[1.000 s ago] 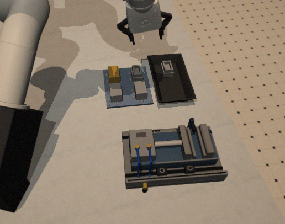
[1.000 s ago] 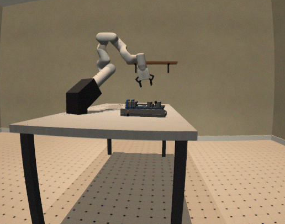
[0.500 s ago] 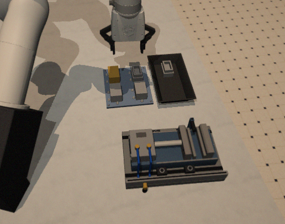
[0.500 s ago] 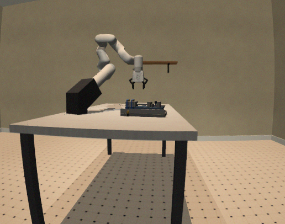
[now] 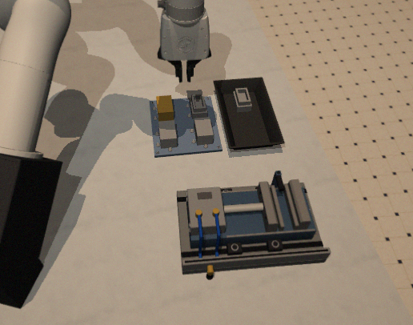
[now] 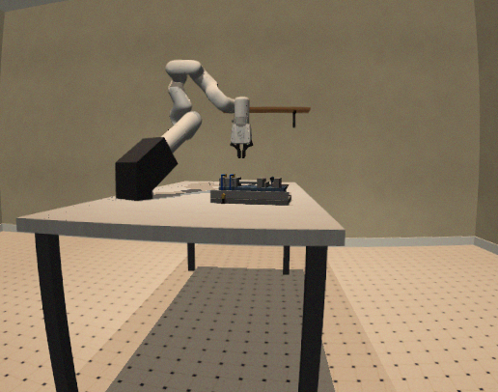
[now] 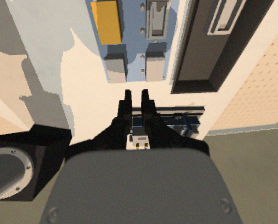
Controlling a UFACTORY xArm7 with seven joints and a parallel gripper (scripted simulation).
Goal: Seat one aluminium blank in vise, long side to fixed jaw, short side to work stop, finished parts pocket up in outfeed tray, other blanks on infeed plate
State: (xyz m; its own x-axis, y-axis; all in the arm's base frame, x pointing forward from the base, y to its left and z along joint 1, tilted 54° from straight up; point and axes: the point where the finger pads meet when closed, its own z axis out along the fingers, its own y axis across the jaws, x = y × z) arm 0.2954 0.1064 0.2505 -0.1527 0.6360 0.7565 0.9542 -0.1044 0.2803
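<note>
The brass blank lies 6 cm behind my hand, 4 cm to the left of it and 17 cm below it. Also, from my hand: hosed end block 7 cm ahead, 28 cm to the right, 12 cm below.
</note>
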